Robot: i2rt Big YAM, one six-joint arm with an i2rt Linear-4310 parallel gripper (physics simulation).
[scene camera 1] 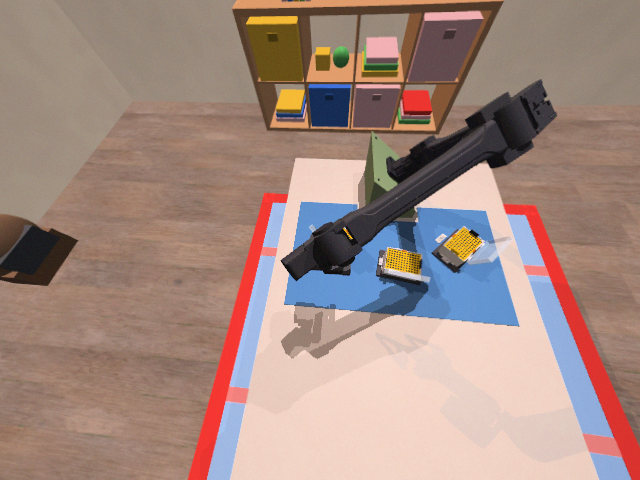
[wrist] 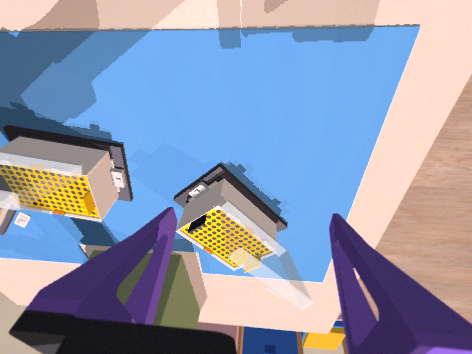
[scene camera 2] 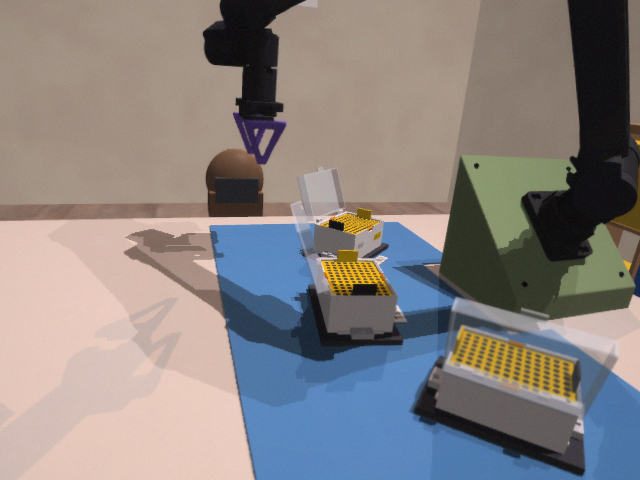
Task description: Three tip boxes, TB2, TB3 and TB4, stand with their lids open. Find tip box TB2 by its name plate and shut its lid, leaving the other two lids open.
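Seen in the pictures: gripper, fingertip midpoint: (scene camera 1: 324, 271) (wrist: 250, 216) (scene camera 2: 256, 158); arm's base, link origin: (scene camera 1: 395, 173) (scene camera 2: 553, 227).
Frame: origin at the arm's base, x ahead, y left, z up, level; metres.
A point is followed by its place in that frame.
Three white tip boxes with yellow racks have clear lids standing open. The far box (scene camera 1: 338, 270) (scene camera 2: 336, 244) {y -0.177, x 0.308, z -0.083 m} (wrist: 227, 235) {y -0.235, x 0.354, z 0.002 m} is mostly under the arm in scene camera 1; its lid (scene camera 2: 321, 192) {y -0.280, x 0.306, z -0.013 m} (wrist: 287, 277) {y -0.296, x 0.307, z 0.016 m} is raised. The middle box (scene camera 1: 403, 261) (scene camera 2: 359, 312) {y 0.065, x 0.370, z -0.079 m} (wrist: 45, 185) {y -0.067, x 0.414, z -0.002 m} has its lid (scene camera 1: 410, 276) {y -0.005, x 0.437, z 0.027 m} tilted back. The third box (scene camera 1: 465, 243) (scene camera 2: 506, 405) {y 0.257, x 0.306, z -0.078 m} has its lid (scene camera 1: 493, 250) {y 0.284, x 0.324, z -0.009 m} (scene camera 2: 478, 317) {y 0.258, x 0.367, z 0.025 m} open. I cannot read any name plate, so which is TB2 cannot be told. My purple gripper (scene camera 2: 260, 159) {y -0.263, x 0.441, z 0.054 m} (wrist: 250, 216) {y -0.263, x 0.441, z 0.054 m} is open and empty, above the far box's level; the arm hides it in scene camera 1.
The boxes stand on a blue mat (scene camera 1: 465, 304) {y 0.215, x 0.480, z -0.116 m} (scene camera 2: 289, 439) {y 0.206, x 0.498, z -0.116 m} (wrist: 300, 100) {y -0.310, x 0.444, z -0.116 m}. A green wedge mount (scene camera 1: 379, 175) {y -0.083, x 0.083, z 0.076 m} (scene camera 2: 475, 248) {y -0.024, x 0.131, z -0.040 m} (wrist: 180, 295) {y -0.106, x 0.069, z -0.066 m} carries the arm behind them. A shelf unit (scene camera 1: 356, 82) stands beyond the table. A brown rounded object (scene camera 1: 15, 242) (scene camera 2: 234, 173) is off the table's side.
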